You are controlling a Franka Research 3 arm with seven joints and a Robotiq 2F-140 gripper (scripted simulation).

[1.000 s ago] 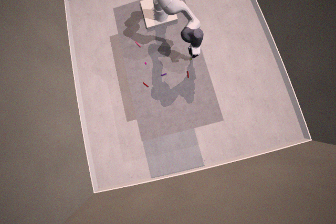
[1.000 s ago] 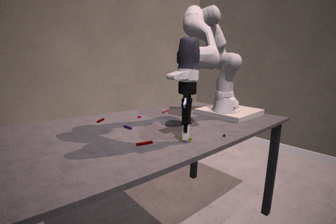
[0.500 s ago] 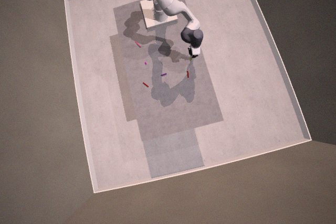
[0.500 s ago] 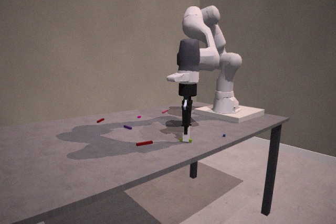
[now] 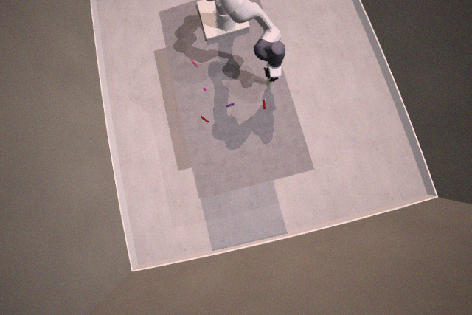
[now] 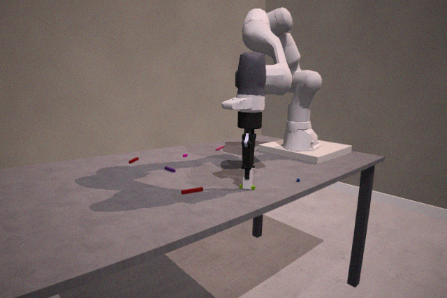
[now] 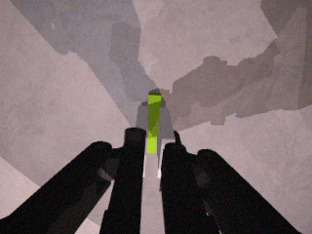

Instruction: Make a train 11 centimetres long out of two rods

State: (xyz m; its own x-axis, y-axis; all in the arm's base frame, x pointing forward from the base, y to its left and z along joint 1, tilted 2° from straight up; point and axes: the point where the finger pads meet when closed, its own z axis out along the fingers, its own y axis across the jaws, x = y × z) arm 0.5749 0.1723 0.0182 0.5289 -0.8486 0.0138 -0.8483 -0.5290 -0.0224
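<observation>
Now: hand 30 mm above the lime rod. Round my hand: red rod: 160 mm ahead, 90 mm to the right, 30 mm below; purple rod: 340 mm to the right, 80 mm ahead, 30 mm below; blue rod: 190 mm behind, 70 mm to the left, 30 mm below.
</observation>
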